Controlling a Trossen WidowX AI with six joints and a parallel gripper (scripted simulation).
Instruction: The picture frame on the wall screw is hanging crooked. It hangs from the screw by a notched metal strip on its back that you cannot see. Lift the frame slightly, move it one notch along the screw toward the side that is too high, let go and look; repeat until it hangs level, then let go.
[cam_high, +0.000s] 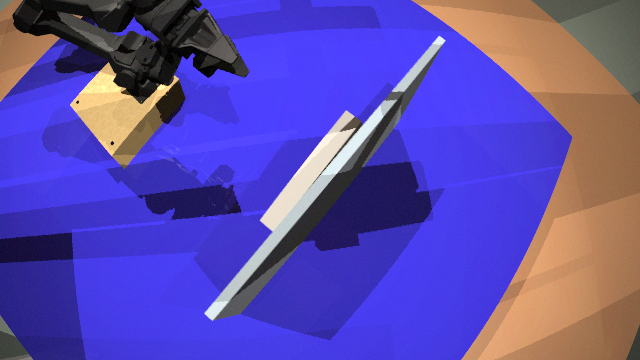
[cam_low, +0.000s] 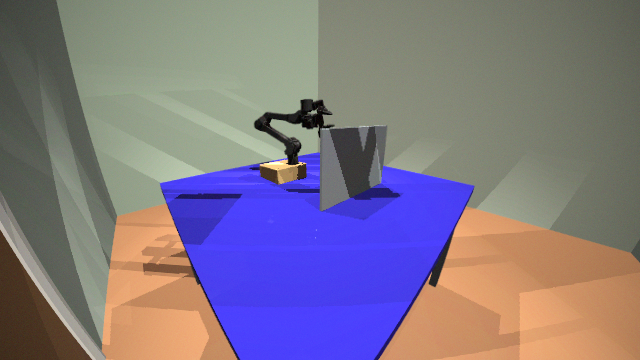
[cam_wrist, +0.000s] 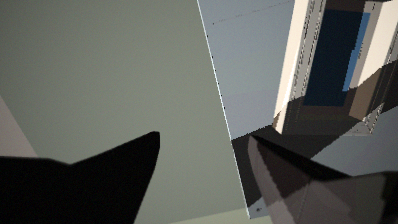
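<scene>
My gripper tip is now 17 cm above the picture frame, 13 cm short of it and 1 cm to the right of it. Also, from my gripper tip: grey wall panel (18 cm below, 15 cm ahead, 1 cm to the left).
</scene>
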